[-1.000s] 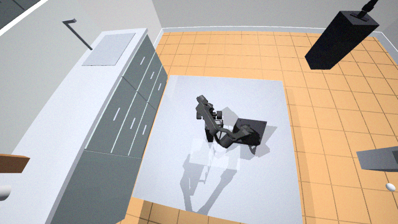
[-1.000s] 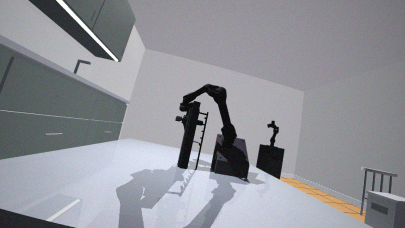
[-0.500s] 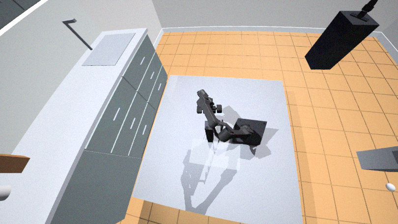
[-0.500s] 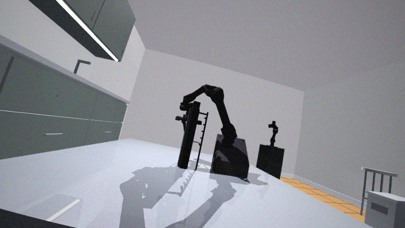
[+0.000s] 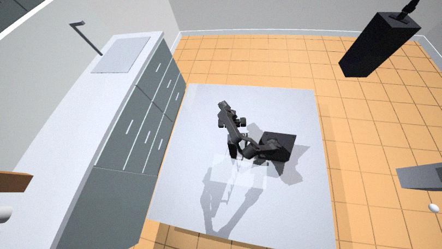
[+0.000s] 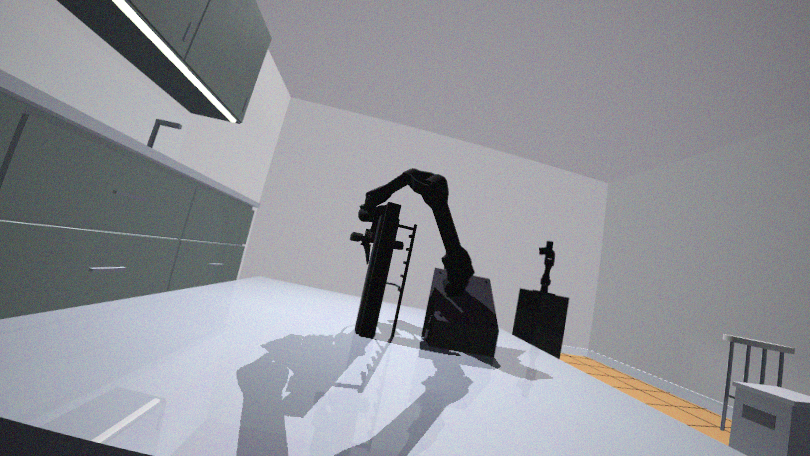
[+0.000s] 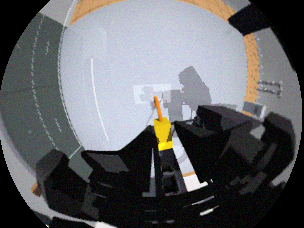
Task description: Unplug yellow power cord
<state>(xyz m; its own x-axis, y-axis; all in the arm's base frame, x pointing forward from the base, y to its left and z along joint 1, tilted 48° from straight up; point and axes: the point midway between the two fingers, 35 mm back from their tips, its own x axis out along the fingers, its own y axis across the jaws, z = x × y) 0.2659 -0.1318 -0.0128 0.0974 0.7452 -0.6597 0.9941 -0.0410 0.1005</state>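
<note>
Right now my gripper tip is 1 cm past the yellow plug, 4 cm to the right of it and 1 cm above it.
</note>
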